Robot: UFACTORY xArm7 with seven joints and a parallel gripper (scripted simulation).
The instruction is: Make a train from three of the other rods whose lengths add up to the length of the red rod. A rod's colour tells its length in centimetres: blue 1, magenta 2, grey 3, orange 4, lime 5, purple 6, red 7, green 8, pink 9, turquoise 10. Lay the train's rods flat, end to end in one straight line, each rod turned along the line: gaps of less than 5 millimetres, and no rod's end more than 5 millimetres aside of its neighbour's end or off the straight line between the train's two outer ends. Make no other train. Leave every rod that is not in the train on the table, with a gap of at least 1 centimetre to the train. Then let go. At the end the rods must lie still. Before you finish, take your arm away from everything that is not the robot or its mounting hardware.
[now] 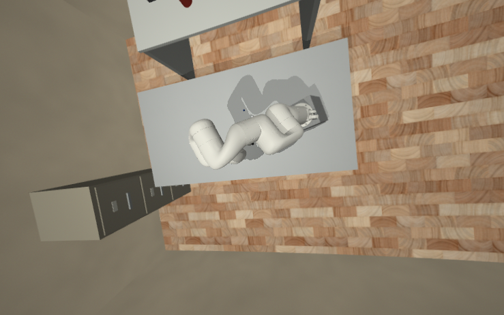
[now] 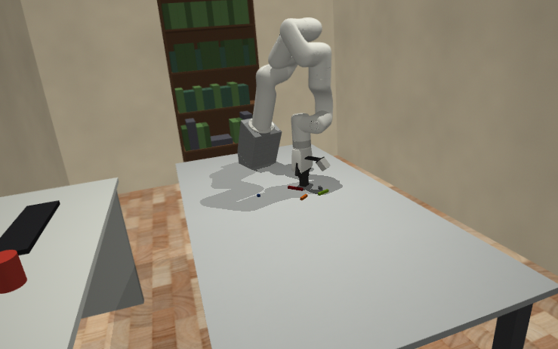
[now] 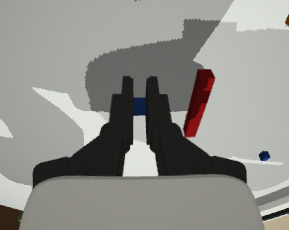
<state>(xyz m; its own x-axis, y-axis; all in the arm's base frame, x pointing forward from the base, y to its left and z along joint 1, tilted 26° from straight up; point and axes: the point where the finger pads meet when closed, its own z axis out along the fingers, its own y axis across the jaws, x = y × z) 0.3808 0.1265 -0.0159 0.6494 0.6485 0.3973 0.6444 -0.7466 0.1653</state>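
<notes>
Right now my hand is 40 mm to the left of the red rod, 20 mm short of it and 20 mm above it. Round my hand: grey rod: 60 mm ahead, 50 mm to the left, 20 mm below; lime rod: 110 mm ahead, 50 mm to the left, 20 mm below; orange rod: 130 mm ahead, 30 mm to the right, 20 mm below.
</notes>
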